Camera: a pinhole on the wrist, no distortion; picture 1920 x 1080 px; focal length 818.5 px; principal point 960.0 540.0 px. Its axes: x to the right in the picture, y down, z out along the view. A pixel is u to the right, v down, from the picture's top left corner.
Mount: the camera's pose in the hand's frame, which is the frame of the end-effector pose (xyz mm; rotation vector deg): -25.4 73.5 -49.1 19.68 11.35 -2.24
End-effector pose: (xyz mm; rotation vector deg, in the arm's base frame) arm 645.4 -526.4 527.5 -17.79 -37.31 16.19
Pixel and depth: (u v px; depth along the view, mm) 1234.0 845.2 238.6
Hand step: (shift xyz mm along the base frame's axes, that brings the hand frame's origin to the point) -49.4 141.8 167.4
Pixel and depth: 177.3 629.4 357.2
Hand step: -447.3 -40.8 116.5
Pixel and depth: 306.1 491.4 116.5
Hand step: -124.0 6.5 -6.2
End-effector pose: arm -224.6 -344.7 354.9 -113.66 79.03 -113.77
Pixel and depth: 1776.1 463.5 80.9
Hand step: -29.0 -66.2 31.1
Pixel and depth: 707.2 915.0 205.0
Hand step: 106.3 -133.7 -122.4
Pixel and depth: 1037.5 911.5 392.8
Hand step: 217.6 -322.2 -54.7
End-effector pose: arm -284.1 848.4 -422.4 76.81 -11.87 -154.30
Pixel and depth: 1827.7 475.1 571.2
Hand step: -683.5 68.6 -350.3
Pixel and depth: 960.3 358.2 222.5
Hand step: -121.8 54.5 65.0
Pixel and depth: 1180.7 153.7 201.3
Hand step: -114.8 78.9 -4.4
